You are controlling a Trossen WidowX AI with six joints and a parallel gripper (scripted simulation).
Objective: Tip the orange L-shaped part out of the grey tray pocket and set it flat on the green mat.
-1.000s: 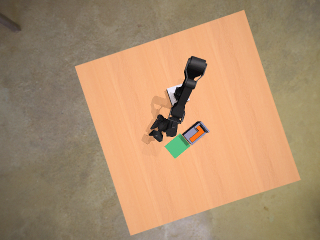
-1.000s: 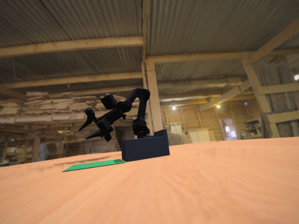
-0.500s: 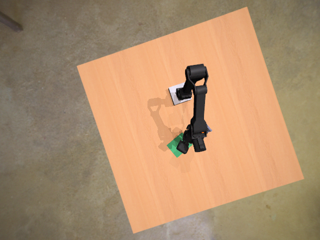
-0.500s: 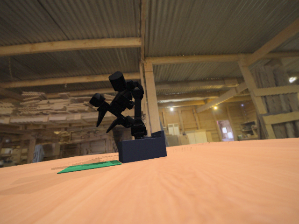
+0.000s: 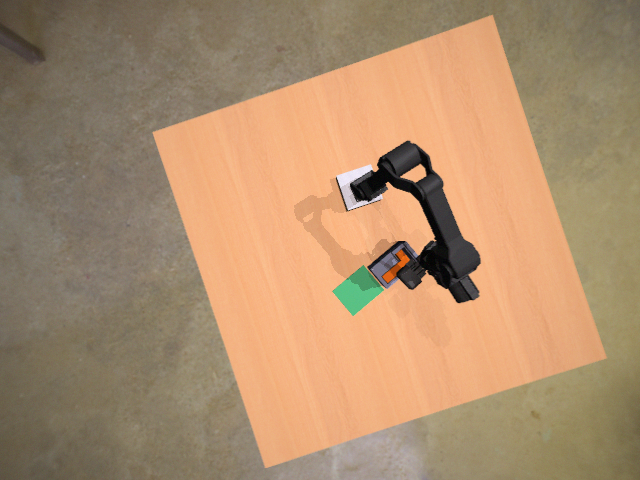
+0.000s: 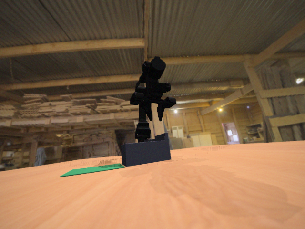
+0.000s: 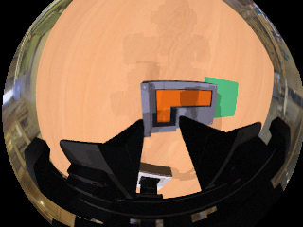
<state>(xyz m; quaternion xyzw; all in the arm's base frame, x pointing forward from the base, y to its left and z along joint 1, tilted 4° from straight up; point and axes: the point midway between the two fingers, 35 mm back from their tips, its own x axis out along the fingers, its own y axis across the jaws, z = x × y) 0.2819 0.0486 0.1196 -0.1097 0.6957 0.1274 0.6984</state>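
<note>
My gripper tip is 9 cm above the orange L-shaped part and 4 cm to the left of it. Also, from my gripper tip: green mat 20 cm to the right, 16 cm below, 5 cm ahead.
</note>
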